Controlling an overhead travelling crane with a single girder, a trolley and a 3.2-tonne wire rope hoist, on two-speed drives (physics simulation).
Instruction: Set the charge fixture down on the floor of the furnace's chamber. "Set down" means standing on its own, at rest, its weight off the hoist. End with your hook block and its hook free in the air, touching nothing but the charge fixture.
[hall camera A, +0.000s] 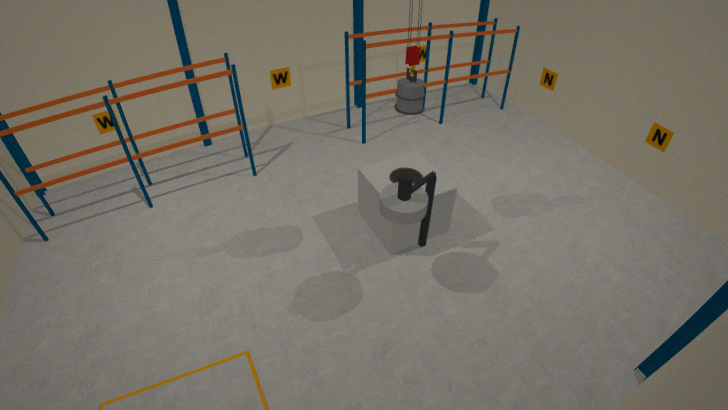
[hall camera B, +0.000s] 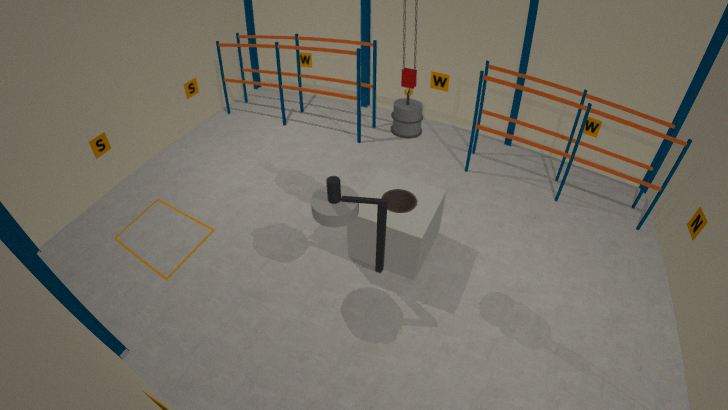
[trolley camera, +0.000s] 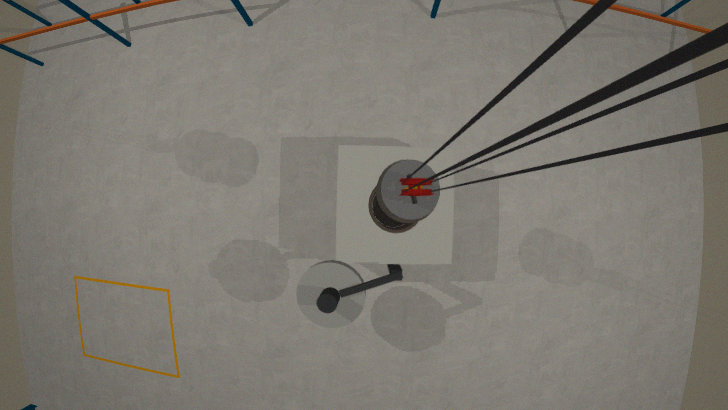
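The charge fixture (hall camera A: 409, 101) (hall camera B: 407, 122) (trolley camera: 394, 196) is a grey ribbed drum. It hangs upright below the red hook block, on my hook (hall camera A: 411, 72) (hall camera B: 408, 92) (trolley camera: 416, 186). The furnace (hall camera A: 374, 213) (hall camera B: 387, 247) (trolley camera: 354, 203) is a pale block with a round dark opening (hall camera A: 395, 176) (hall camera B: 399, 201) (trolley camera: 383, 214) in its top. The fixture hangs high above the furnace. In the trolley view it covers most of the opening, leaving a dark crescent at its lower left. The chamber floor is hidden.
A grey round lid (hall camera A: 402, 209) (hall camera B: 331, 212) (trolley camera: 313, 285) is swung aside on a dark arm with a post (hall camera A: 426, 219) (hall camera B: 381, 239) beside the furnace. Blue and orange racks (hall camera A: 364, 91) (hall camera B: 358, 101) stand along the W wall. A yellow outline (hall camera B: 136, 213) (trolley camera: 122, 283) marks the floor.
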